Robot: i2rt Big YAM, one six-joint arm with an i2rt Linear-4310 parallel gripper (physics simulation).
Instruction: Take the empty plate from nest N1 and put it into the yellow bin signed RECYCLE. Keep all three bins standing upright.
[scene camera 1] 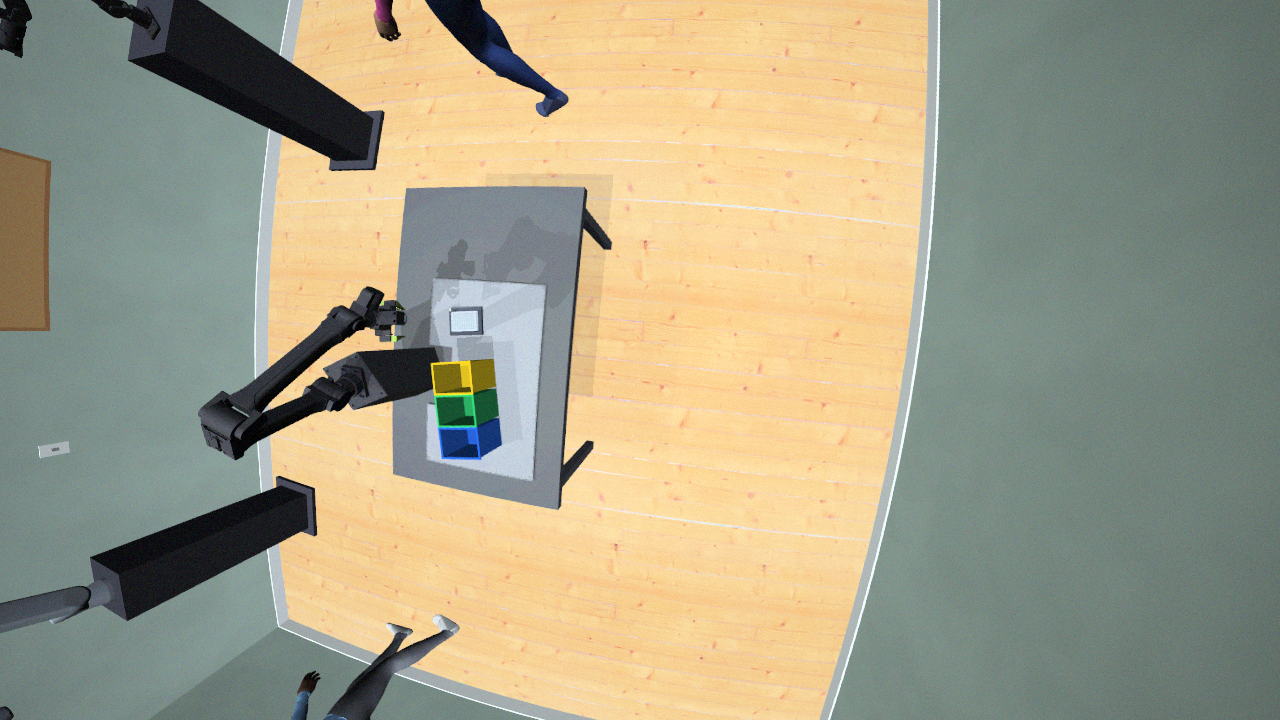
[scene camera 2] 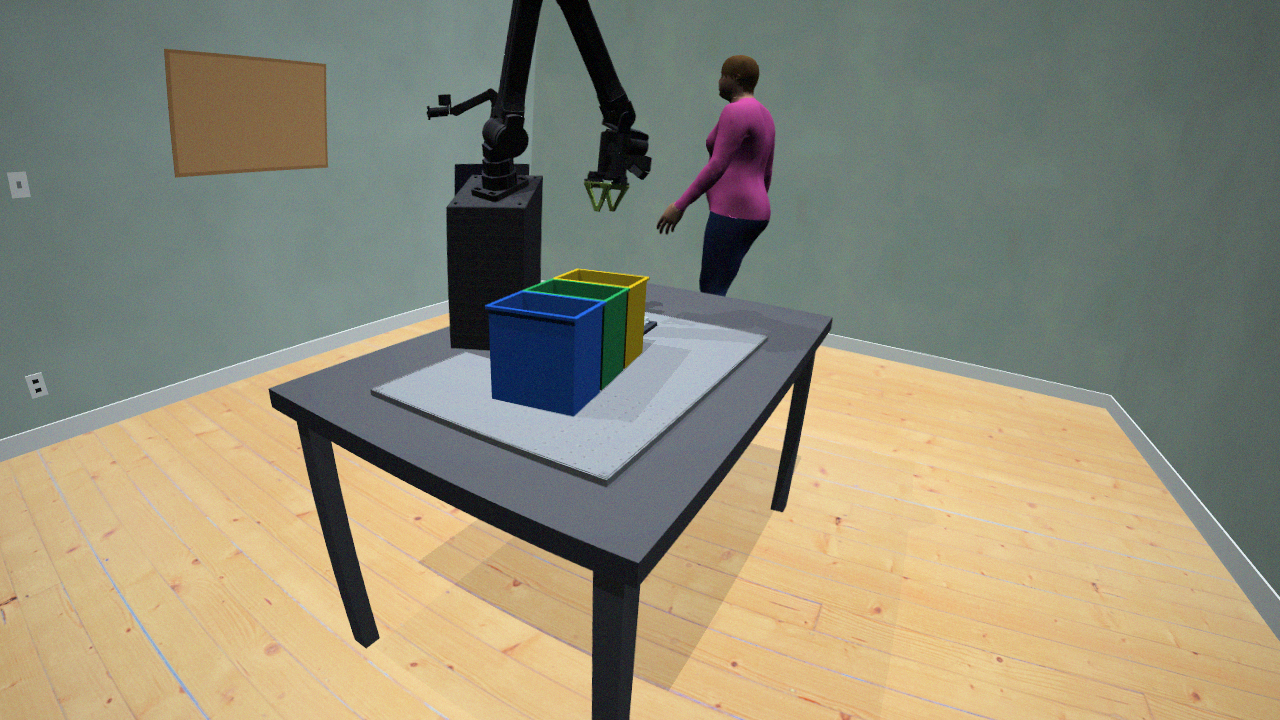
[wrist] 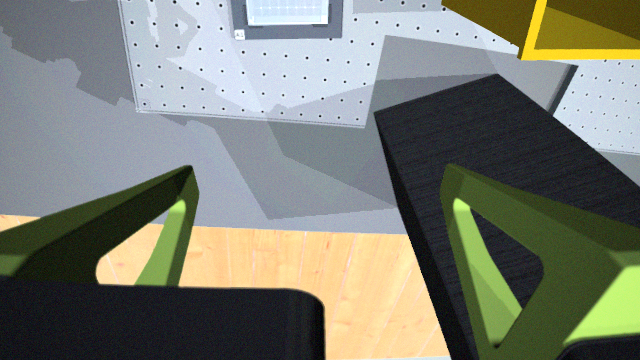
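Seen in the pictures: gripper, fingertip midpoint: (scene camera 2: 604, 211) (wrist: 319, 178); arm's base, link origin: (scene camera 1: 355, 381) (scene camera 2: 500, 189).
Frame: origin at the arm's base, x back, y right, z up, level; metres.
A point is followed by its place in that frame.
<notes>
The pale gridded plate (scene camera 1: 465, 320) {y -0.257, x -0.210, z -0.340 m} (wrist: 287, 11) {y -0.245, x -0.154, z -0.337 m} lies in a dark-framed nest (scene camera 1: 480, 320) {y -0.265, x -0.277, z -0.351 m} (wrist: 290, 32) {y -0.239, x -0.130, z -0.351 m} on the pegboard; the nest's small tag is hard to read. The yellow bin (scene camera 1: 452, 377) {y -0.009, x -0.199, z -0.298 m} (scene camera 2: 636, 322) {y -0.052, x -0.362, z -0.275 m} (wrist: 580, 54) {y -0.032, x -0.191, z -0.183 m} stands upright, beside the green bin (scene camera 1: 486, 408) {y 0.087, x -0.390, z -0.272 m} (scene camera 2: 614, 340) {y 0.080, x -0.388, z -0.278 m}, with the blue bin (scene camera 1: 489, 438) {y 0.211, x -0.414, z -0.270 m} (scene camera 2: 543, 358) {y 0.278, x -0.368, z -0.264 m} upright at the far end of the row. No sign on the bins is readable. My gripper (scene camera 1: 396, 320) {y -0.230, x -0.150, z -0.057 m} (scene camera 2: 605, 207) {y -0.230, x -0.150, z -0.057 m} (wrist: 319, 178) {y -0.230, x -0.150, z -0.057 m} is open and empty, high up by the table's edge, level with the nest but off to its arm side. The plate's far part is cut off in the wrist view.
The black pedestal (scene camera 1: 393, 377) {y -0.016, x -0.086, z -0.089 m} (scene camera 2: 494, 268) {y 0.073, x -0.053, z -0.176 m} (wrist: 500, 140) {y -0.019, x -0.085, z -0.237 m} stands at the table's edge beside the yellow bin. The pegboard (scene camera 1: 528, 313) {y -0.320, x -0.491, z -0.362 m} (scene camera 2: 554, 447) {y 0.374, x -0.466, z -0.363 m} (wrist: 300, 65) {y -0.223, x -0.090, z -0.363 m} lies on the grey table (scene camera 1: 492, 214) {y -0.728, x -0.257, z -0.376 m} (scene camera 2: 501, 479) {y 0.481, x -0.450, z -0.376 m}. A person in pink (scene camera 2: 742, 161) stands beyond the table.
</notes>
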